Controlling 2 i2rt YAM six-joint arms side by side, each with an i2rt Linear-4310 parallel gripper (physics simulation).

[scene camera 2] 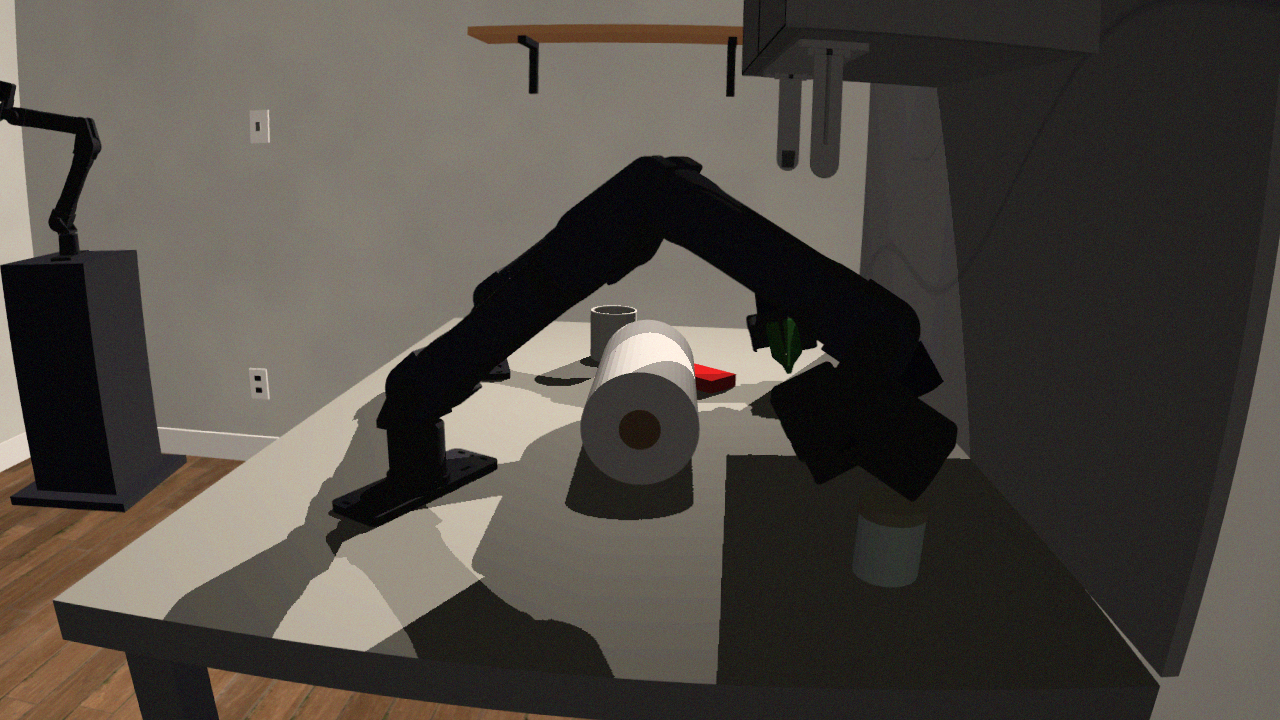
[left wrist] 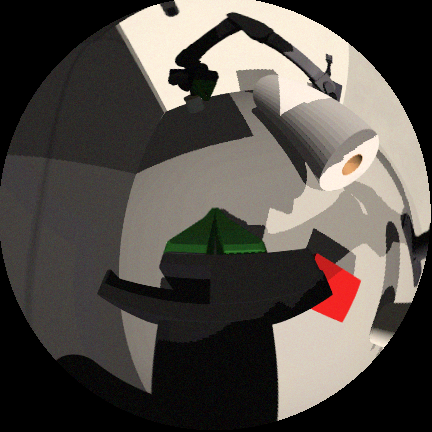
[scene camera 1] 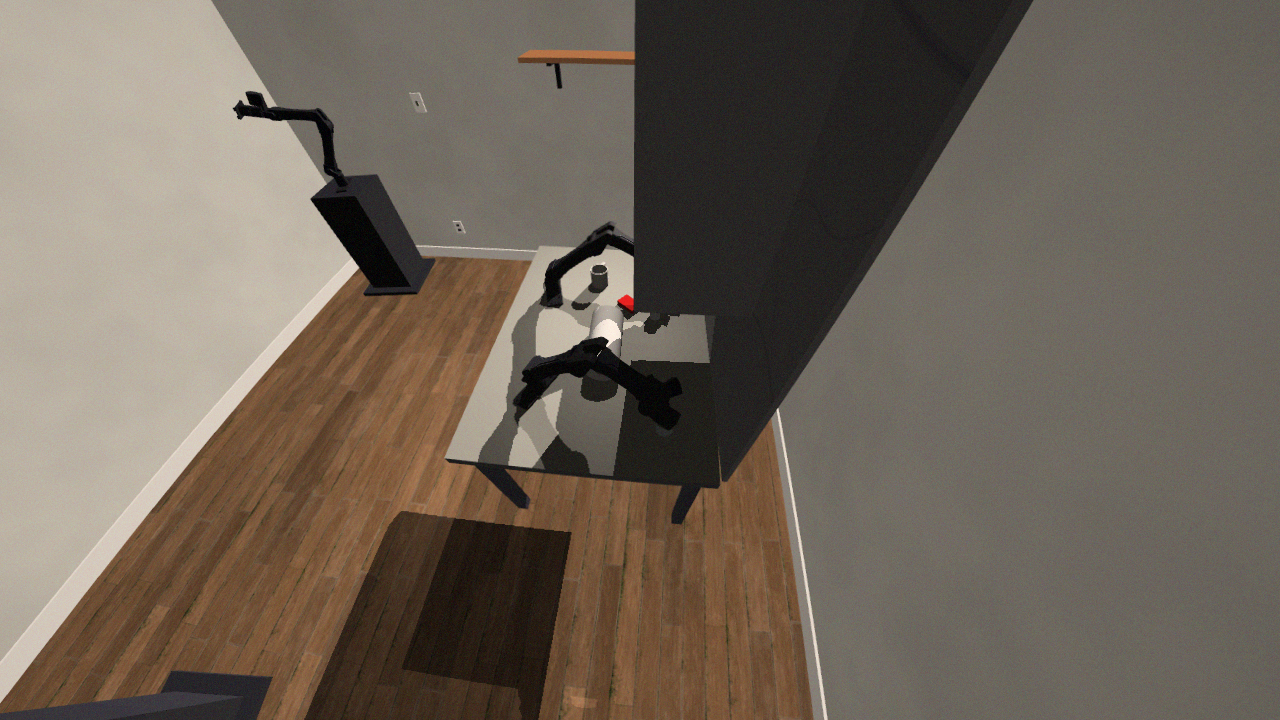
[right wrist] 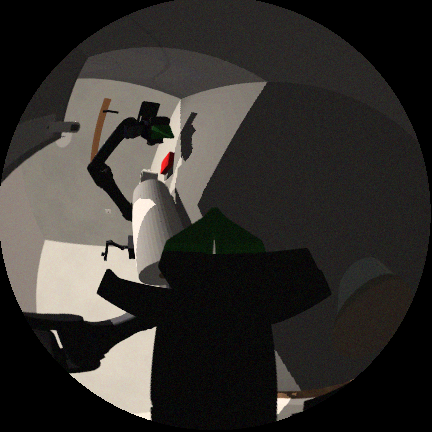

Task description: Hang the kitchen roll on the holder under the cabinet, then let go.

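Seen in the pictures: left gripper, fingertip midpoint: point(scene camera 2: 788, 370) point(left wrist: 214, 212) point(right wrist: 172, 136); right gripper, fingertip midpoint: point(left wrist: 206, 99) point(scene camera 1: 651, 377) point(right wrist: 213, 212); left arm's base, link origin: point(scene camera 1: 554, 291); right arm's base, link origin: point(scene camera 2: 419, 488) point(scene camera 1: 537, 386).
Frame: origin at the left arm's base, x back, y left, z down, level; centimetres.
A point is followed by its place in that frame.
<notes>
The white kitchen roll point(scene camera 1: 606, 324) {y -38.4, x -19.5, z -12.9 cm} point(scene camera 2: 646, 353) {y -46.7, x -16.8, z -12.9 cm} point(left wrist: 312, 120) {y -34.6, x -25.5, z -9.8 cm} point(right wrist: 155, 225) {y -48.9, x -22.2, z -8.8 cm} lies on its side on the table, its brown core facing scene camera 2. The holder point(scene camera 2: 824, 125) {y -60.1, x -31.4, z -39.4 cm} point(right wrist: 62, 126) {y -32.7, x -39.1, z -40.4 cm}, two grey hanging arms under the cabinet point(scene camera 2: 948, 44) {y -69.1, x -39.8, z -47.5 cm}, carries no roll. My left gripper point(scene camera 2: 786, 365) {y -31.0, x -41.7, z -5.6 cm} point(left wrist: 214, 212) {y -31.0, x -41.7, z -5.6 cm} point(right wrist: 172, 136) {y -31.0, x -41.7, z -5.6 cm} is shut and empty, to the right of the roll's far part in scene camera 2, apart from it. My right gripper point(left wrist: 206, 99) {y -62.1, x -31.4, z -7.2 cm} point(right wrist: 213, 212) {y -62.1, x -31.4, z -7.2 cm} is shut and empty, to the right of the roll's near end there; its fingertips are hidden in scene camera 2.
A red block point(scene camera 2: 716, 377) {y -20.5, x -34.2, z -2.0 cm} point(left wrist: 345, 292) {y -15.0, x -31.0, z -2.0 cm} point(right wrist: 167, 163) {y -22.0, x -33.0, z -1.9 cm} lies near the roll's far end. A grey cup point(scene camera 1: 598, 275) point(scene camera 2: 613, 335) stands behind the roll. A jar with a brown top point(scene camera 2: 887, 550) {y -81.5, x -30.4, z -3.6 cm} point(right wrist: 357, 282) {y -76.1, x -33.0, z -4.8 cm} stands near my right gripper. The right arm arches over the roll in scene camera 2.
</notes>
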